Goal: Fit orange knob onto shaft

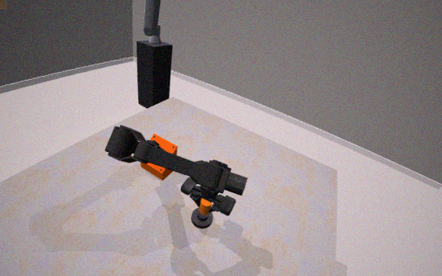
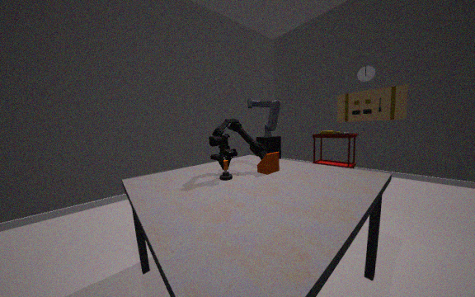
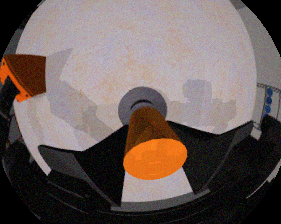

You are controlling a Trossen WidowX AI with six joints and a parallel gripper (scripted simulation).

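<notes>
The round dark pedestal is 4 cm below my gripper tip. From my gripper tip the other things lie so: orange knob 3 cm above.
</notes>
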